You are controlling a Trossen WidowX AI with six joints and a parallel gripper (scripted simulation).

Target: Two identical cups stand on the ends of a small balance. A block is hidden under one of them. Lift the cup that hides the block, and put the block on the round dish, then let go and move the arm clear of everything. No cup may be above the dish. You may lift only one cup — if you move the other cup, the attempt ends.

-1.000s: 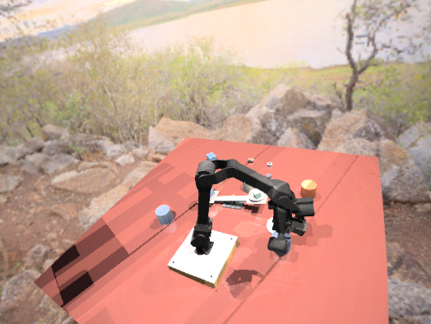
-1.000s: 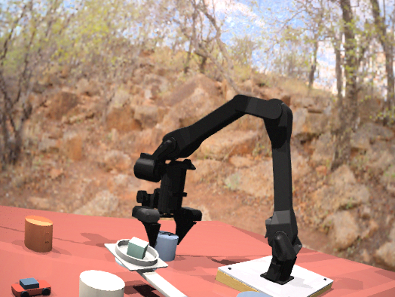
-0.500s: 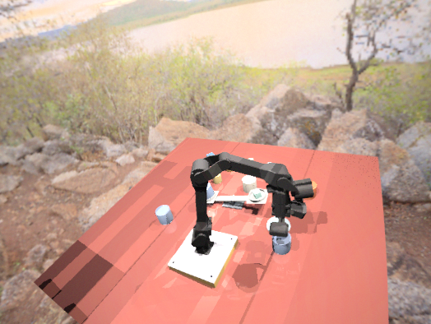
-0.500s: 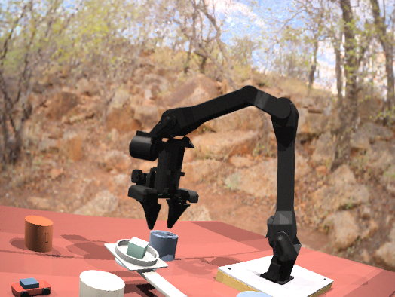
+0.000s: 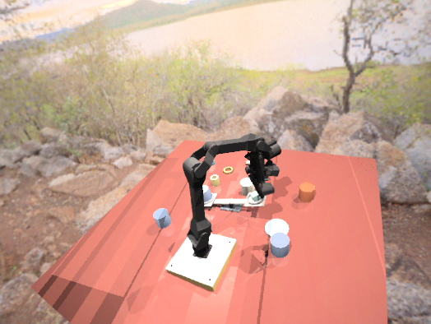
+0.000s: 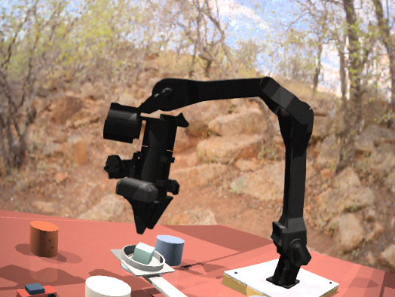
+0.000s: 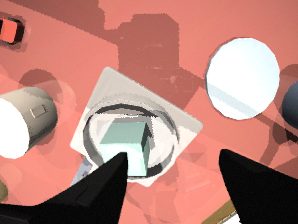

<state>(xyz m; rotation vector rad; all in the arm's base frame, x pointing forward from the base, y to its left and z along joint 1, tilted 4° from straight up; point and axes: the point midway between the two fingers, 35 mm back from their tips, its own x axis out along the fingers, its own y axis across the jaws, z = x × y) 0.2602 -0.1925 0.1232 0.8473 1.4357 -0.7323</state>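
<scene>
Right now my gripper tip is 4 cm above the green block, 3 cm to the right of it and 2 cm short of it. The rest, counted from my gripper tip: white round dish 12 cm below, 8 cm to the right, 7 cm behind; balance 15 cm to the left, 9 cm below, 2 cm ahead; cream cylinder 13 cm ahead, 9 cm below, 8 cm to the left.
</scene>
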